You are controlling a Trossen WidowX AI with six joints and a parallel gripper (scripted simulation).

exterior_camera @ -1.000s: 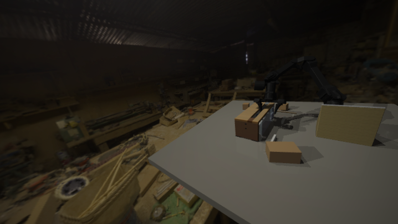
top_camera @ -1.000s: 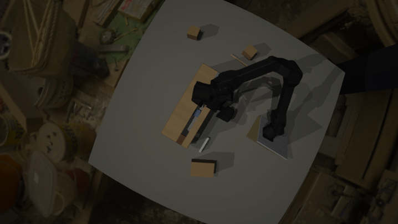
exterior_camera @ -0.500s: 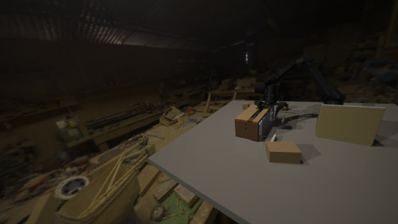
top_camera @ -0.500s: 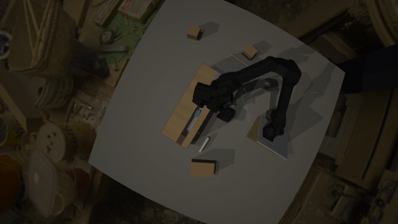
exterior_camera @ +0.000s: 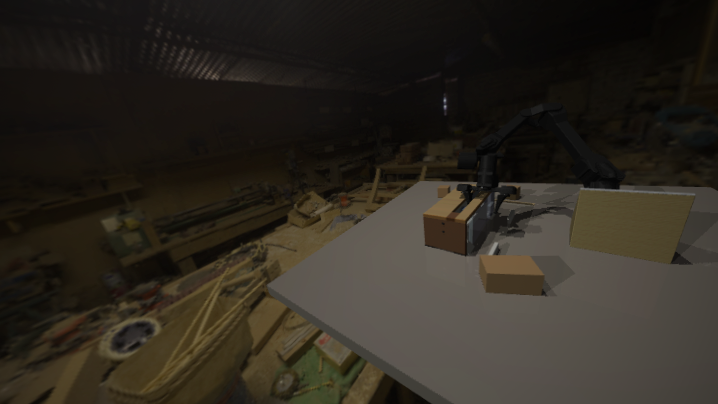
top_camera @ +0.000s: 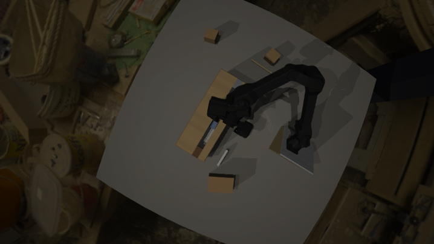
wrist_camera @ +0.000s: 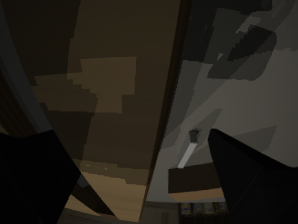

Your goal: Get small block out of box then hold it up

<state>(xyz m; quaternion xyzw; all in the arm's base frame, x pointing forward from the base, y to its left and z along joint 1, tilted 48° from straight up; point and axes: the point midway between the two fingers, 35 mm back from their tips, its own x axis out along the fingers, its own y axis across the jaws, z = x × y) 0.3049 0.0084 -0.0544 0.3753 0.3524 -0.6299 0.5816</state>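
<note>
The blue block lies 5 cm ahead of my gripper tip and 2 cm to the left of it. From my gripper tip the other things lie so: thin wooden stick: 35 cm to the right, 8 cm below, 5 cm behind; wooden box: 4 cm ahead, 2 cm below, 1 cm to the right.
</note>
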